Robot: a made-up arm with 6 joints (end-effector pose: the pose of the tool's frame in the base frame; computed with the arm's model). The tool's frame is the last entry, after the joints. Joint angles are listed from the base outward.
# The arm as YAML. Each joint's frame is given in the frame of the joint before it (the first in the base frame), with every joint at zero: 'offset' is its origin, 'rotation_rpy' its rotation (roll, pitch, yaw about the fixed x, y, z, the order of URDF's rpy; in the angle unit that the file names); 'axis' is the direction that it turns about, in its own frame. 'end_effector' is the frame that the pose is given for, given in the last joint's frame.
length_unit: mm
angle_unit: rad
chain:
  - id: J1
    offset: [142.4, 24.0, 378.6]
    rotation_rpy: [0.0, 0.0, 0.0]
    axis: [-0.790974, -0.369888, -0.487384]
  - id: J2
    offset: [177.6, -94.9, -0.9]
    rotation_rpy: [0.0, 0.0, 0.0]
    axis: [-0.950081, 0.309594, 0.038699]
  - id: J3
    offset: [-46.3, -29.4, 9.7]
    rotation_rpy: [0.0, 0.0, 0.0]
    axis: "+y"
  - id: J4
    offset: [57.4, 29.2, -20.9]
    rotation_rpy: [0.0, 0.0, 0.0]
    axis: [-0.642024, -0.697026, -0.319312]
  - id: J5
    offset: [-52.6, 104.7, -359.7]
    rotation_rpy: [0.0, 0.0, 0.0]
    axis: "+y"
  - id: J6
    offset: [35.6, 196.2, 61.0]
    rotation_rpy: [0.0, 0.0, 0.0]
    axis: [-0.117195, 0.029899, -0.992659]
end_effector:
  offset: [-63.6, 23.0, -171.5]
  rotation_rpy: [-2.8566, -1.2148, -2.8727]
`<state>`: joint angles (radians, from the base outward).
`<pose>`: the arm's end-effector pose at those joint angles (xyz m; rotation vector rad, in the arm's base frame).
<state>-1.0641 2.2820 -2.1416 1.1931 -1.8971 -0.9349</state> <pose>0.1001 0.5199 0.4616 0.8482 0.2498 0.2235</pose>
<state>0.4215 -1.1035 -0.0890 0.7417 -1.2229 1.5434</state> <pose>0.7817 0.0995 0.4660 0.7230 1.5040 1.4539</pose>
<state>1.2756 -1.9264 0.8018 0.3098 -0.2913 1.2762</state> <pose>0.3962 0.4718 0.2692 -0.2271 -2.4824 -0.9533</pose>
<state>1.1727 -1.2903 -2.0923 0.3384 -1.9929 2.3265</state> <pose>0.0060 0.1261 0.8751 -1.4057 -0.5753 0.0362</pose>
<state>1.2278 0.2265 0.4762 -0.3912 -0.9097 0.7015</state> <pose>0.2725 -0.1185 -0.0238 -1.5915 -2.1147 0.4930</pose>
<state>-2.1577 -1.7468 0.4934 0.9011 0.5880 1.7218</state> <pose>0.4445 0.1705 0.9284 0.8864 0.7649 -0.2907</pose>
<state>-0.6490 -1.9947 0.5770 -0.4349 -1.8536 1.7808</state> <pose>0.1902 -0.1765 0.7071 0.0595 0.8435 -2.3380</pose>
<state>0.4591 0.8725 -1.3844 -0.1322 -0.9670 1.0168</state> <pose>0.6771 -0.0900 0.0800 -0.1953 2.3533 -0.8417</pose>
